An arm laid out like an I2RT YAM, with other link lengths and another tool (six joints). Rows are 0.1 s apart.
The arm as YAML. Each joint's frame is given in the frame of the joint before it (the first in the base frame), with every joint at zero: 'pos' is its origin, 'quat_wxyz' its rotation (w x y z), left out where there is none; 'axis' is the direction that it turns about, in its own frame. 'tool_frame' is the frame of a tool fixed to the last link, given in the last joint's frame.
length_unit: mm
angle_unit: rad
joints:
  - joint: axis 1
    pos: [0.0, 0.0, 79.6]
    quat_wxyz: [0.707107, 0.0, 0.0, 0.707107]
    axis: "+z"
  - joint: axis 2
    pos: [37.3, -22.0, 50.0]
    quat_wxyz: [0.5, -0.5, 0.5, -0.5]
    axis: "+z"
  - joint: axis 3
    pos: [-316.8, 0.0, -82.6]
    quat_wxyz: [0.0, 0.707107, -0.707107, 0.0]
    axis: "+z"
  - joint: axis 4
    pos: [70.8, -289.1, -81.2]
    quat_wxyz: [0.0, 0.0, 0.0, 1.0]
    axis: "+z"
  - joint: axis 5
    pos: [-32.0, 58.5, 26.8]
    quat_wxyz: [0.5, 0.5, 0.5, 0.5]
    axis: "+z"
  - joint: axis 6
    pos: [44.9, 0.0, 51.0]
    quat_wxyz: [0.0, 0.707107, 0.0, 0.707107]
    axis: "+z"
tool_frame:
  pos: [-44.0, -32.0, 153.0]
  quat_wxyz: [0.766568, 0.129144, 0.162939, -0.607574]
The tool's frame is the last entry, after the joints.
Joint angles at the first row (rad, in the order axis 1, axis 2, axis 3, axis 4, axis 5, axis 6):
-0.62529, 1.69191, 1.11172, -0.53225, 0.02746, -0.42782
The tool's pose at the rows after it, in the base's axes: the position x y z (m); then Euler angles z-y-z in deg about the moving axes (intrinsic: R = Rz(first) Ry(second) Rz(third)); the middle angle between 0 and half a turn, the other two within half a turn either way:
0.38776 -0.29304 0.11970 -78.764 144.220 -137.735
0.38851 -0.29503 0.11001 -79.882 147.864 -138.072
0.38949 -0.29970 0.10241 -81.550 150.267 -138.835
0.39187 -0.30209 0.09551 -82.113 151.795 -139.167
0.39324 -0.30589 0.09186 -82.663 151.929 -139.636
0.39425 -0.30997 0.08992 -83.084 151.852 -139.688
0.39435 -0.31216 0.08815 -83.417 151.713 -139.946
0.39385 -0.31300 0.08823 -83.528 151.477 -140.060
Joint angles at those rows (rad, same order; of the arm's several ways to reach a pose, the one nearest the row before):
-0.64762, 1.73070, 1.14421, -0.57446, -0.01167, -0.42180
-0.66370, 1.77287, 1.18384, -0.62115, -0.04919, -0.40814
-0.67684, 1.81159, 1.22014, -0.65363, -0.06948, -0.39605
-0.68366, 1.84122, 1.24200, -0.66708, -0.08540, -0.39301
-0.68780, 1.85797, 1.25259, -0.66544, -0.08476, -0.39506
-0.69183, 1.86953, 1.26073, -0.66116, -0.08284, -0.39301
-0.69402, 1.87567, 1.26250, -0.65661, -0.07987, -0.39430
-0.69487, 1.87470, 1.26061, -0.65350, -0.07670, -0.39599

